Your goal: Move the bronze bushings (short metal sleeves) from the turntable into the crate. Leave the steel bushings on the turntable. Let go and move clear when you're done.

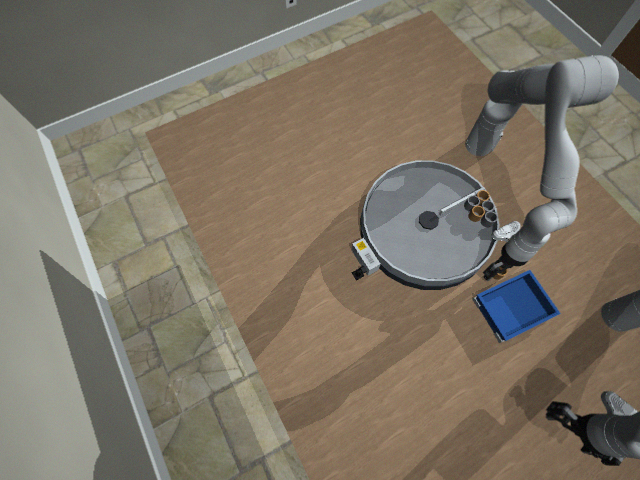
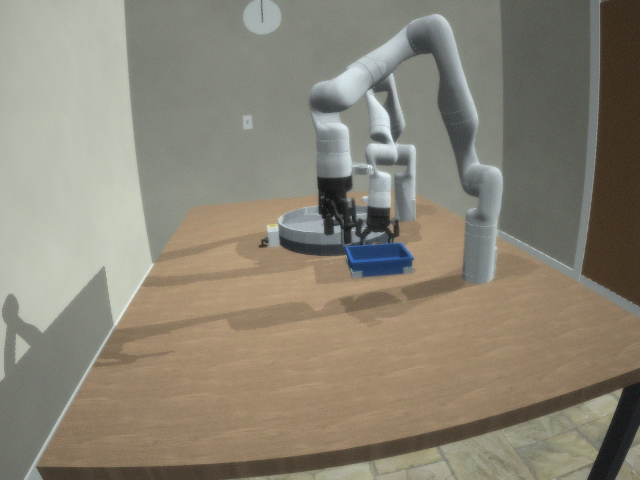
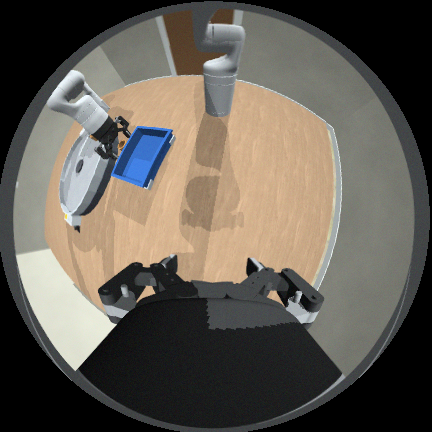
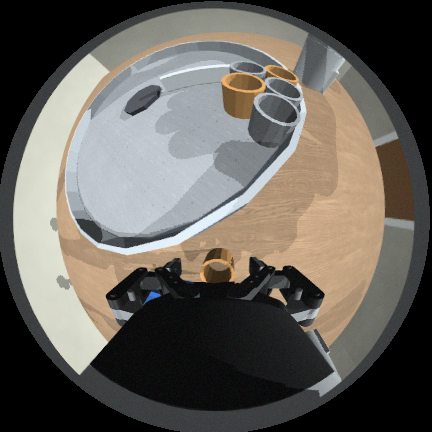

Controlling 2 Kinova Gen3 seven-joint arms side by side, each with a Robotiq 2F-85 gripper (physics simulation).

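Frame: origin at the left arm's base, x right, y back, z down, level; centimetres.
Seen in the pictures: left gripper, fingertip midpoint: (image 1: 566, 431) (image 2: 337, 239) (image 3: 211, 264); right gripper, fingertip midpoint: (image 1: 497, 271) (image 3: 123, 146) (image 4: 214, 265); left arm's base, origin of the base link: (image 1: 617, 316) (image 2: 477, 277) (image 3: 217, 109); right arm's base, origin of the base link: (image 1: 478, 145) (image 2: 405, 218) (image 4: 307, 80).
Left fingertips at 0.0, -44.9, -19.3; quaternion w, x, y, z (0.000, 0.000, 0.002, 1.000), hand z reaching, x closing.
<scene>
Pixels of each thing's top centre, then the offset from my left fingertips to it, as dx, dy, dz. "spot": a spot on its surface instead.
- bronze bushing, middle of its top: (image 4: 216, 274) (image 1: 501, 269) (image 3: 121, 143) +32.9, +29.6, +15.5
- blue crate, middle of its top: (image 2: 378, 251) (image 3: 137, 151) (image 1: 518, 304) +23.1, +24.0, +14.3
- straight light bar, surface spot: (image 4: 195, 76) (image 1: 452, 207) spot: +56.5, +33.8, +12.4
- dark hub, middle of its top: (image 4: 140, 97) (image 1: 429, 219) +58.9, +25.4, +13.2
- white box with a yellow label, surface spot: (image 1: 366, 255) spot: +64.1, +2.3, +13.5
Two bronze bushings (image 1: 483, 194) (image 1: 477, 212) (image 4: 242, 97) (image 4: 282, 74) stand among three steel bushings (image 1: 473, 201) (image 1: 490, 217) (image 4: 274, 122) at the edge of the turntable (image 1: 403, 248) (image 4: 150, 190). Another bronze bushing (image 1: 500, 275) (image 3: 122, 144) (image 4: 218, 265) is outside it, beside the blue crate (image 1: 489, 318) (image 2: 382, 267) (image 3: 131, 181). My right gripper (image 1: 493, 272) (image 2: 377, 240) (image 4: 214, 265) is open with its fingers on either side of that bushing. My left gripper (image 2: 338, 235) (image 3: 211, 264) is open and empty, away from the crate. The crate's visible floor holds no bushing.
A straight light bar (image 1: 457, 202) (image 4: 195, 76) runs beside the bushings on the turntable, near the dark hub (image 1: 428, 220) (image 4: 142, 100). A white box with a yellow label (image 1: 366, 255) (image 2: 272, 235) is at the turntable's outer side. The right arm reaches over the table near the crate.
</scene>
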